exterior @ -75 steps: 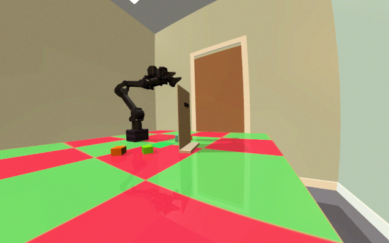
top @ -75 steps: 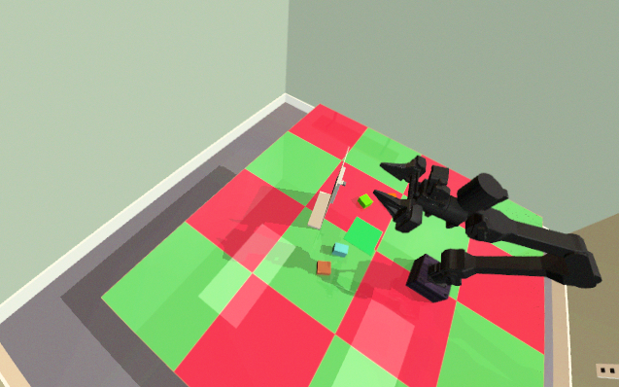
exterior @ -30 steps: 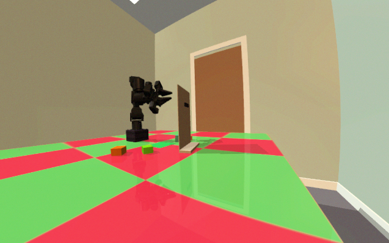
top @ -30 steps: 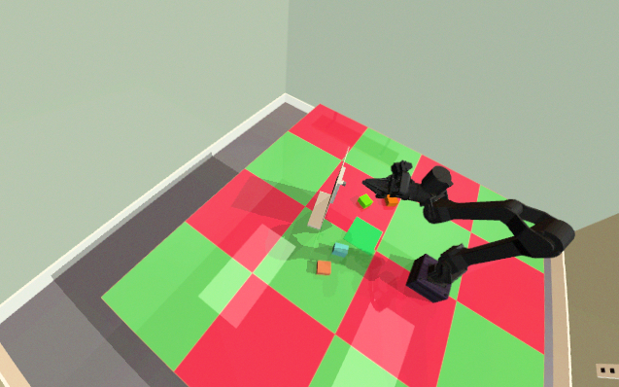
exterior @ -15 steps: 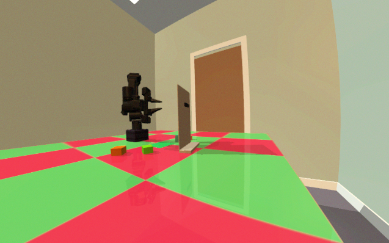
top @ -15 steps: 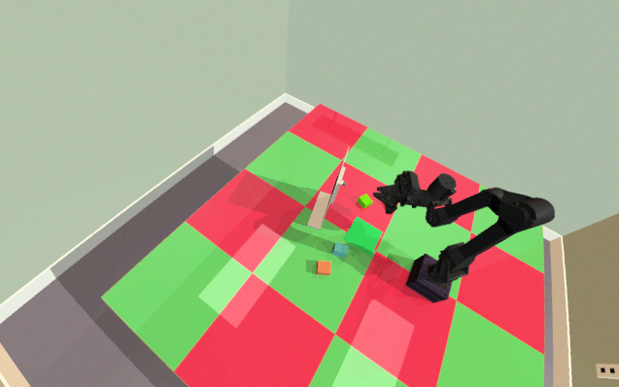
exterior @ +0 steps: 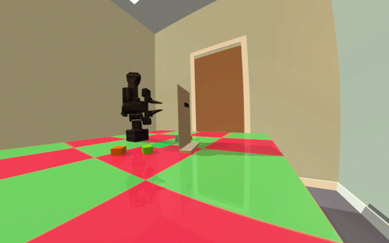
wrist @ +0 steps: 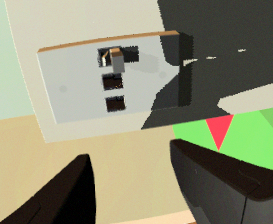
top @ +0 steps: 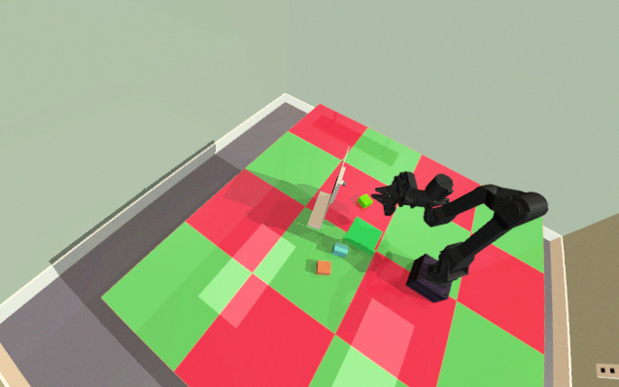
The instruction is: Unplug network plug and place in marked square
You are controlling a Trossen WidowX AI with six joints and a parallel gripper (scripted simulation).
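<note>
The network plug lies 110 mm ahead of my gripper tip and 10 mm to the left of it. Also, from my gripper tip: green square 50 mm behind, 40 mm to the left, 210 mm below; beige panel 130 mm ahead, 20 mm to the left, 80 mm below; lime cube 10 mm behind, 110 mm to the right, 200 mm below.
</note>
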